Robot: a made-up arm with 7 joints. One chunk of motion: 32 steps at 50 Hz.
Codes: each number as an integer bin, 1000 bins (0 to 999) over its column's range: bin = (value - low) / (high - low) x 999, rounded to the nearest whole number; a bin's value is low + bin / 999 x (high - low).
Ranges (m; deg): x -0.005..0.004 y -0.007..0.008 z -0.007..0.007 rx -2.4..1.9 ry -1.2..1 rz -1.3..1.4
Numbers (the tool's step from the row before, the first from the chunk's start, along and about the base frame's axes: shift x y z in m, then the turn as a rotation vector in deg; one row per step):
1: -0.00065 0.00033 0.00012 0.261 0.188 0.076
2: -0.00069 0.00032 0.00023 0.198 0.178 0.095
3: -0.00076 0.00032 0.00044 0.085 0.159 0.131
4: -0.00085 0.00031 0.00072 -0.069 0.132 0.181
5: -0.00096 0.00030 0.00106 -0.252 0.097 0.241
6: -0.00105 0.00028 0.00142 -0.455 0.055 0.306
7: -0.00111 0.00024 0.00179 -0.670 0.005 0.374
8: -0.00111 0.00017 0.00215 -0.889 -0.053 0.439
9: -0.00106 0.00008 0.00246 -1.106 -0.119 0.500
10: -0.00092 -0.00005 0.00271 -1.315 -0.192 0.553
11: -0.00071 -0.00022 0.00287 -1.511 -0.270 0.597
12: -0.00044 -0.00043 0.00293 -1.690 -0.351 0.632
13: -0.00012 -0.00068 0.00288 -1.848 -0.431 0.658
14: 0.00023 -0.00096 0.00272 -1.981 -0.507 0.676
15: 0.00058 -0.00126 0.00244 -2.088 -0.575 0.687
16: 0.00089 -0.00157 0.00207 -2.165 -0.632 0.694
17: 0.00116 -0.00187 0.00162 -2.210 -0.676 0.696
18: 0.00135 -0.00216 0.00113 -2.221 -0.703 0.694
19: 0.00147 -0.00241 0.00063 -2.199 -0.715 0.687
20: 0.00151 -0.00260 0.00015 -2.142 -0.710 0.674
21: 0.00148 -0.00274 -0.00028 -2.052 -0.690 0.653
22: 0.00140 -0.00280 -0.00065 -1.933 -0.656 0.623
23: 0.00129 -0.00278 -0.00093 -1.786 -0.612 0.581
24: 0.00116 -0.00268 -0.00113 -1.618 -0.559 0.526
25: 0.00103 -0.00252 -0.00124 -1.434 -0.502 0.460
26: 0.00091 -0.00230 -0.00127 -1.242 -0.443 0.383
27: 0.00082 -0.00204 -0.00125 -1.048 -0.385 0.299
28: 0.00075 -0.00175 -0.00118 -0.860 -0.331 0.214
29: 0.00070 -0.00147 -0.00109 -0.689 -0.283 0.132
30: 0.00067 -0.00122 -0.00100 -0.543 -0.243 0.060
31: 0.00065 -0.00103 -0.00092 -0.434 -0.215 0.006
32: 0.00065 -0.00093 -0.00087 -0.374 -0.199 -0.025
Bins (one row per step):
1: 483 488 508 618 630 509
2: 478 488 516 604 626 516
3: 471 488 531 577 617 529
4: 461 487 551 542 605 548
5: 448 486 575 499 589 570
6: 438 485 601 452 570 594
7: 432 482 627 402 547 619
8: 432 478 653 351 521 643
9: 437 472 675 301 491 666
10: 453 463 693 252 458 686
11: 476 452 704 207 422 702
12: 506 438 709 165 386 715
13: 542 421 705 128 349 724
14: 581 402 694 97 315 731
15: 619 382 674 72 284 735
16: 654 362 647 55 258 738
17: 684 342 615 44 238 739
18: 705 322 580 42 226 738
19: 718 306 544 47 220 735
20: 723 293 510 60 223 730
21: 719 284 480 81 232 723
22: 710 280 453 108 247 712
23: 698 281 433 143 267 696
24: 684 288 419 182 291 676
25: 669 298 411 224 317 651
26: 656 313 409 269 344 623
27: 646 330 410 314 370 592
28: 638 350 415 358 395 560
29: 633 368 422 398 416 530
30: 629 385 428 431 435 503
31: 627 398 434 457 447 483
32: 627 404 437 471 455 472

